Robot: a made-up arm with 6 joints. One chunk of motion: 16 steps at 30 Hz.
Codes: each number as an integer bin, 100 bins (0 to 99) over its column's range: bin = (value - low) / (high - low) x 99, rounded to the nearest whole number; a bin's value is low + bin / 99 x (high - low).
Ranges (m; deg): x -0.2..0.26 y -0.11..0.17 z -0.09..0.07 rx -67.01..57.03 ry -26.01..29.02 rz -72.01..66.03
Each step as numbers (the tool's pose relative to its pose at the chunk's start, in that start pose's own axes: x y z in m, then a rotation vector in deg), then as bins.
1 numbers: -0.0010 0.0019 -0.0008 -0.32 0.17 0.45
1 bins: 43 40 55 53 47 52
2 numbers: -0.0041 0.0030 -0.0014 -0.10 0.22 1.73
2 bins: 42 40 55 53 47 53
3 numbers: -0.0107 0.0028 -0.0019 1.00 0.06 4.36
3 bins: 41 40 55 54 47 55
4 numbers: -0.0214 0.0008 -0.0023 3.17 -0.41 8.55
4 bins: 38 39 54 56 46 58
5 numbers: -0.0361 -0.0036 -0.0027 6.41 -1.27 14.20
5 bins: 35 38 54 59 45 62
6 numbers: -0.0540 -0.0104 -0.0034 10.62 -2.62 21.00
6 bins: 31 35 54 62 42 67
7 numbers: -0.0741 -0.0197 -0.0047 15.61 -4.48 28.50
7 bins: 27 32 53 66 39 72
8 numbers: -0.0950 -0.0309 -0.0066 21.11 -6.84 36.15
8 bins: 23 28 52 70 34 78
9 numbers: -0.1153 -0.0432 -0.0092 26.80 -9.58 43.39
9 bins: 18 24 50 75 30 83
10 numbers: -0.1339 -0.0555 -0.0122 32.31 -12.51 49.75
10 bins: 14 19 48 79 24 87
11 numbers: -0.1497 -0.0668 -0.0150 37.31 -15.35 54.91
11 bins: 11 15 46 83 19 91
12 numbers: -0.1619 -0.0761 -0.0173 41.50 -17.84 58.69
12 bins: 8 12 45 87 15 94
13 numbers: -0.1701 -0.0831 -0.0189 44.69 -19.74 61.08
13 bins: 6 10 44 89 11 95
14 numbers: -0.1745 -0.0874 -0.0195 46.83 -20.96 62.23
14 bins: 5 8 44 91 9 96
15 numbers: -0.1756 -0.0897 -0.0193 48.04 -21.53 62.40
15 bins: 5 7 44 92 8 96
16 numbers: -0.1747 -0.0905 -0.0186 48.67 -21.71 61.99
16 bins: 5 7 44 92 8 96
